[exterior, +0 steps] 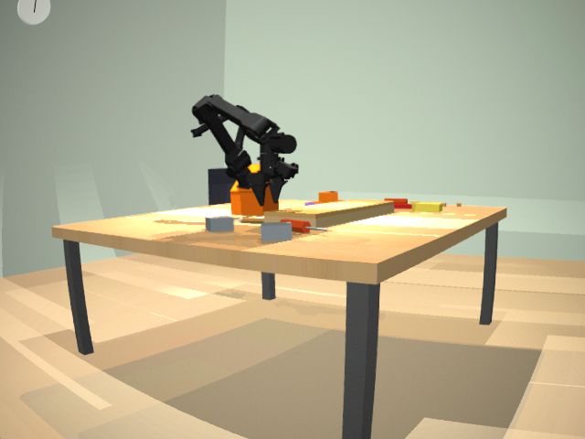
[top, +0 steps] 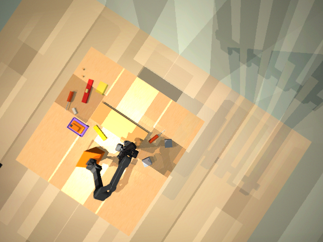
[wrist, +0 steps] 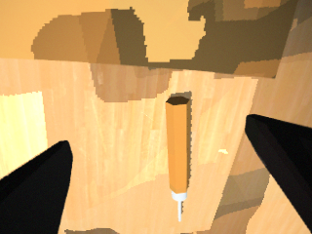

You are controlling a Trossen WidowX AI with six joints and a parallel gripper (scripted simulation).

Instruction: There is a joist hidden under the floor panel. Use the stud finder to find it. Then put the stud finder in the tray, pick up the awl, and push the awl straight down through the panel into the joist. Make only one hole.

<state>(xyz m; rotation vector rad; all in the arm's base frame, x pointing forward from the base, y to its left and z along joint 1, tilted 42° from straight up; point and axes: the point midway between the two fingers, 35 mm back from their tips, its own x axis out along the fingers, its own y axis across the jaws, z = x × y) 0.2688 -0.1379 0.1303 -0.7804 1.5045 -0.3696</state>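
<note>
My gripper tip is now 70 mm past the wooden-handled awl, 30 mm to the left of it and 50 mm above it. The rest, counted from my gripper tip: purple tray (140 mm behind, 520 mm to the left, 40 mm below); then orange stud finder (140 mm behind, 530 mm to the left, 10 mm below); then yellow bar (60 mm behind, 320 mm to the left, 50 mm below).
</note>
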